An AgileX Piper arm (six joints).
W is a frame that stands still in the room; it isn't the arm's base.
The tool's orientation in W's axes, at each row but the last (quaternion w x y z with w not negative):
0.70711 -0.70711 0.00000 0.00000
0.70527 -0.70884 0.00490 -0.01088
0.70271 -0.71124 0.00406 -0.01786
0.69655 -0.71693 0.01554 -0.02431
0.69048 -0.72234 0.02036 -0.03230
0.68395 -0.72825 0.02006 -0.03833
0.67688 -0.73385 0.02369 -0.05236
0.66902 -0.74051 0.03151 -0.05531
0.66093 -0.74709 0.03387 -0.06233
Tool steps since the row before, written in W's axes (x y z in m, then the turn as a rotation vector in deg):
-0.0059 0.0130 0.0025 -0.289 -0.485 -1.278
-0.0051 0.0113 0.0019 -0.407 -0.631 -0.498
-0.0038 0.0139 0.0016 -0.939 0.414 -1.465
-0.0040 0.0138 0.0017 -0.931 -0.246 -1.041
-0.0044 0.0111 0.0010 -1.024 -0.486 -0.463
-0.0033 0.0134 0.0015 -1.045 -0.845 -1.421
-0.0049 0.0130 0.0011 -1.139 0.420 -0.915
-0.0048 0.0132 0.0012 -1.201 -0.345 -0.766
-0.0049 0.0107 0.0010 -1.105 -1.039 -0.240
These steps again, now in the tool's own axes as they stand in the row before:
-0.0059 -0.0025 0.0130 -0.289 1.278 -0.485
-0.0053 -0.0020 0.0112 -0.397 0.498 -0.637
-0.0042 -0.0018 0.0138 -0.980 1.441 0.402
-0.0047 -0.0021 0.0135 -0.929 1.037 -0.268
-0.0052 -0.0016 0.0107 -0.994 0.469 -0.540
-0.0043 -0.0024 0.0130 -1.012 1.447 -0.840
-0.0062 -0.0023 0.0123 -1.217 0.835 0.364
-0.0063 -0.0027 0.0123 -1.180 0.764 -0.414
-0.0062 -0.0025 0.0097 -0.967 0.332 -1.146

